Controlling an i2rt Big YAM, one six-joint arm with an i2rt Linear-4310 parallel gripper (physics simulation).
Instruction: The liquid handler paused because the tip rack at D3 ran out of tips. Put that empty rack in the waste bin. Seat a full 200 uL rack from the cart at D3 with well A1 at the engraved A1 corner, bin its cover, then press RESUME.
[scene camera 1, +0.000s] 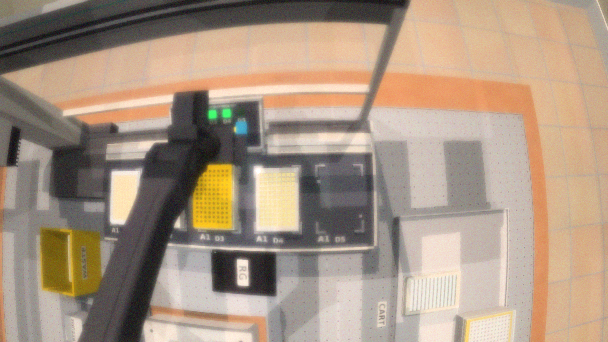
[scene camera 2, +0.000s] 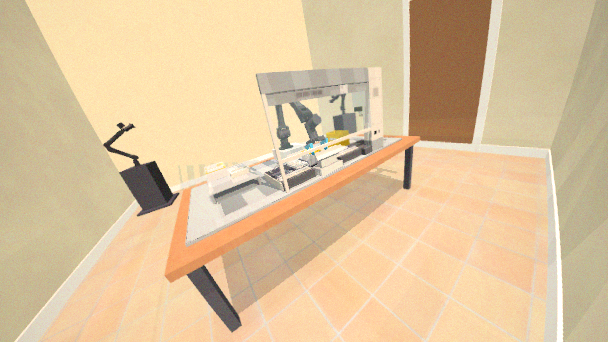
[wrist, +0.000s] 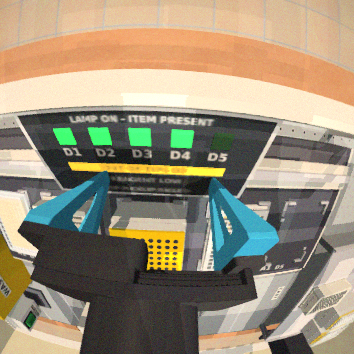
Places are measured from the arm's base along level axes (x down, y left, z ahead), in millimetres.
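Where they show: gripper, between the fingertips: (scene camera 1: 219, 135) (wrist: 158, 178).
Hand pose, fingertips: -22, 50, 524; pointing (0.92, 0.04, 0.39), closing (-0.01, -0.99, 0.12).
Observation:
After its pixels a point has its place, as x, y, z.
The yellow tip rack (scene camera 1: 214, 202) {-24, 38, 392} (wrist: 167, 245) {-23, 29, 448} sits at D3, showing dark holes. My gripper (wrist: 158, 178) {-22, 50, 524} (scene camera 2: 317, 146) {-22, 50, 524} is open and empty above the deck; in the wrist view its blue fingers stand apart in front of the status panel, beyond the D3 rack. The yellow waste bin (scene camera 1: 85, 260) {5, 382, 188} (wrist: 10, 285) {18, 377, 154} stands left of the deck. On the cart (scene camera 1: 452, 213) {17, -450, 431} at right are a rack with pale stripes (scene camera 1: 432, 292) {0, -424, 258} and a yellow-trimmed rack (scene camera 1: 490, 327) {-47, -569, 184}; their labels are unreadable. The green RESUME button (wrist: 30, 318) {5, 359, 10} is at the lower left of the wrist view.
The status panel (wrist: 150, 120) {-50, 62, 574} shows D1 to D4 lit green and D5 dark. A white-framed rack (scene camera 1: 277, 200) {24, -79, 418} occupies D4; D5 (scene camera 1: 342, 192) {37, -204, 452} has bare corner brackets. A black RG block (scene camera 1: 220, 285) {75, 31, 211} stands before the deck. The handler's frame (scene camera 1: 387, 65) {-216, -243, 626} rises around it.

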